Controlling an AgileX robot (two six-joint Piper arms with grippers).
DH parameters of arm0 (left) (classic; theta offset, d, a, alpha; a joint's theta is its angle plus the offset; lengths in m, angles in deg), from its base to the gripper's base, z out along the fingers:
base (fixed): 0 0 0 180
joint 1: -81.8 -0.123 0 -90
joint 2: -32 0 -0.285 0
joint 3: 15.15 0 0.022 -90
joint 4: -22.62 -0.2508 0 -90
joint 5: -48.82 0 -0.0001 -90
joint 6: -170.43 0.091 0 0
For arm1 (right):
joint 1: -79.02 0.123 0 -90
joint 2: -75.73 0 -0.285 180
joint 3: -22.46 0 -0.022 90
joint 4: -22.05 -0.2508 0 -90
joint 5: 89.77 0 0.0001 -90
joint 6: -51.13 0.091 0 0
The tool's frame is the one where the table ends.
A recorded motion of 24 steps. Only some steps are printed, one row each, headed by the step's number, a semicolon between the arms.
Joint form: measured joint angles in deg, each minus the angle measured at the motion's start. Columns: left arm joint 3, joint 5, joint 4, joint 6, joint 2, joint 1; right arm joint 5, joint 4, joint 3, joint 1, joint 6, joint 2.
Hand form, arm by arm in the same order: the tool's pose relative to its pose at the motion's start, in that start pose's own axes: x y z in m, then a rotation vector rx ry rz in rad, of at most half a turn. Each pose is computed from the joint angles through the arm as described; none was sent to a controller.
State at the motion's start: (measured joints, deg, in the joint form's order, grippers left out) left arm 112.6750 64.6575 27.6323 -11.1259 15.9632 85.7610; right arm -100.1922 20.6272 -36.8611 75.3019 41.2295 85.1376
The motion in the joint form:
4: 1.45 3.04 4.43 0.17 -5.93 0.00; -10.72 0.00 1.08 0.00 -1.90 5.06
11: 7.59 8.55 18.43 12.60 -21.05 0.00; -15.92 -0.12 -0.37 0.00 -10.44 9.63
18: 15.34 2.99 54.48 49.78 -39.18 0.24; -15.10 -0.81 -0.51 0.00 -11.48 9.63
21: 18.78 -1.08 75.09 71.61 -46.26 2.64; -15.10 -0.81 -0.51 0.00 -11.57 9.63
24: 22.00 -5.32 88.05 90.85 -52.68 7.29; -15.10 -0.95 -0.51 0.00 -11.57 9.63
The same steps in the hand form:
4: 0.0038 -0.0018 0.0179 0.0103 0.1309 -0.0738; 0.0167 0.0029 0.0108 -0.0467 0.2523 -0.0325
11: 0.0018 -0.0112 0.0639 0.0865 0.3692 -0.1045; 0.0391 0.0064 0.0190 -0.1146 0.4382 -0.1757
18: -0.0109 -0.0221 0.1356 0.2138 0.3431 -0.1076; 0.0386 0.0068 0.0196 -0.1179 0.4250 -0.1819
21: -0.0146 -0.0280 0.1673 0.2375 0.2840 -0.0913; 0.0386 0.0068 0.0196 -0.1183 0.4249 -0.1834
24: -0.0092 -0.0410 0.1944 0.2629 0.2739 0.0208; 0.0386 0.0069 0.0196 -0.1188 0.4247 -0.1810

